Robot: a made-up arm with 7 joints. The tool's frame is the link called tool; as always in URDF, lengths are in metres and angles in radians.
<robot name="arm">
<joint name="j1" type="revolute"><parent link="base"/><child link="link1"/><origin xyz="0 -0.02 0.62" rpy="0 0 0"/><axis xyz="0 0 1"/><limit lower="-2.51" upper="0.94" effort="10" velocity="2.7"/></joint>
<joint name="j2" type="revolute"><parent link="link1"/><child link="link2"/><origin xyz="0.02 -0.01 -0.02" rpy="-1.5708 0 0"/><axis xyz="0 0 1"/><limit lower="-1.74" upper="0.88" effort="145" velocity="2.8"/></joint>
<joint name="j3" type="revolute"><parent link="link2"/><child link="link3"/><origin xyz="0.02 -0.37 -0.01" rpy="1.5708 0 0"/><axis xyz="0 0 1"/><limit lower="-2.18" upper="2.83" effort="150" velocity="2.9"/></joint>
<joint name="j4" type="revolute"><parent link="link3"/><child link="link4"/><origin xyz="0.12 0.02 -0.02" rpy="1.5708 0 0"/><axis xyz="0 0 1"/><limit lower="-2.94" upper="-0.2" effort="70" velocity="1.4"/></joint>
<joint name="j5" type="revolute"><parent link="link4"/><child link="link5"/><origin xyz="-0.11 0.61 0.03" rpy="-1.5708 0 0"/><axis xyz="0 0 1"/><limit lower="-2.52" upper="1.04" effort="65" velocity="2.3"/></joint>
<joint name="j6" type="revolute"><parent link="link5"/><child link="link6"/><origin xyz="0 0.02 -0.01" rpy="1.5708 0 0"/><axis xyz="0 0 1"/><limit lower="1.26" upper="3.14" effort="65" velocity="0.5"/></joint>
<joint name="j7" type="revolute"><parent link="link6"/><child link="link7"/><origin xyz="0.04 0.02 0.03" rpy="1.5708 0 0"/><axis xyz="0 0 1"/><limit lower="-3" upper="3" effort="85" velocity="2.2"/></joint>
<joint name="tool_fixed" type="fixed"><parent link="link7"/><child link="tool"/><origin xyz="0.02 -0.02 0" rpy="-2.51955 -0.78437 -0.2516"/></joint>
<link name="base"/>
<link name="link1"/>
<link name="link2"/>
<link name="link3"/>
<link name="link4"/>
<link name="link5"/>
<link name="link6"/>
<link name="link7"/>
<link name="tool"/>
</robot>
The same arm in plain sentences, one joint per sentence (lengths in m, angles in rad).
The arm has seven revolute joints in a row. What follows holds with every joint at zero, and every direction is one of the base frame's.
Joint 1 lies 0.02 m along -y and 0.62 m along +z from the base frame's origin and rotates about +z, from -2.51 to 0.94 rad.
Joint 2 lies 0.02 m along +x and 0.01 m along -y and 0.02 m along -z from joint 1 and rotates about +y, from -1.74 to 0.88 rad.
Joint 3 lies 0.02 m along +x and 0.01 m along -y and 0.37 m along +z from joint 2 and rotates about +z, from -2.18 to 2.83 rad.
Joint 4 lies 0.12 m along +x and 0.02 m along +y and 0.02 m along -z from joint 3 and rotates about -y, from -2.94 to -0.2 rad.
Joint 5 lies 0.11 m along -x and 0.03 m along -y and 0.61 m along +z from joint 4 and rotates about +z, from -2.52 to 1.04 rad.
Joint 6 lies 0.02 m along +y and 0.01 m along -z from joint 5 and rotates about -y, from 1.26 to 3.14 rad.
Joint 7 lies 0.04 m along +x and 0.03 m along -y and 0.02 m along +z from joint 6 and rotates about -z, from -3 to 3 rad.
The tool frame, which is the frame that the pose is given for, lies 0.02 m along +x and 0.02 m along +y from joint 7; its axes are the base frame's turned by roll 0.6221, pitch 0.7844 and yaw 0.2516 rad (as in URDF: about the fixed x, then y, then z).

